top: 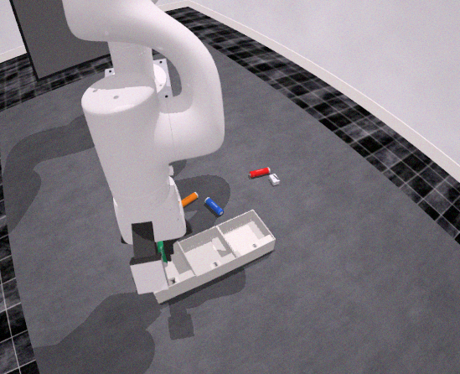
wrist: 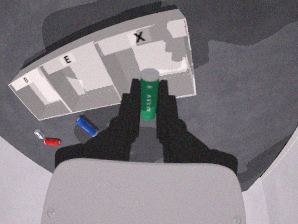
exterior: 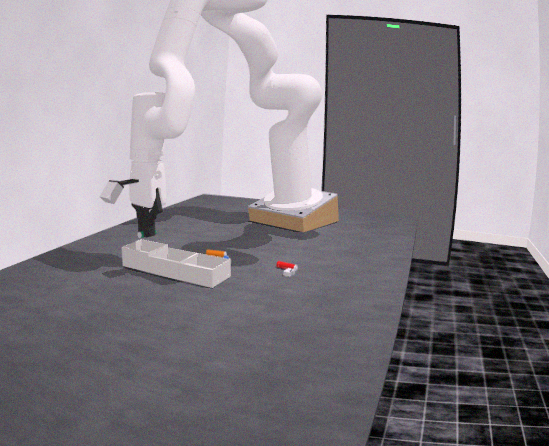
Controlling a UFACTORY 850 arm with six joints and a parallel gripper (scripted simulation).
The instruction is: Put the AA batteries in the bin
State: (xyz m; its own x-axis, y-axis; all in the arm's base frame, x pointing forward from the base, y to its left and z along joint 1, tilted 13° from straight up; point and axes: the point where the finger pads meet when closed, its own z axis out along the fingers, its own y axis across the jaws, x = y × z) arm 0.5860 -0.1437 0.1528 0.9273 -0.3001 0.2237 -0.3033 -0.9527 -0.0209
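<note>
Now: hand 20 mm above the green AA battery. Also, from my hand: blue battery 100 mm behind, 160 mm to the left, 80 mm below; then orange AA battery 140 mm behind, 110 mm to the left, 80 mm below; then white three-compartment tray 10 mm ahead, 80 mm to the left, 70 mm below.
</note>
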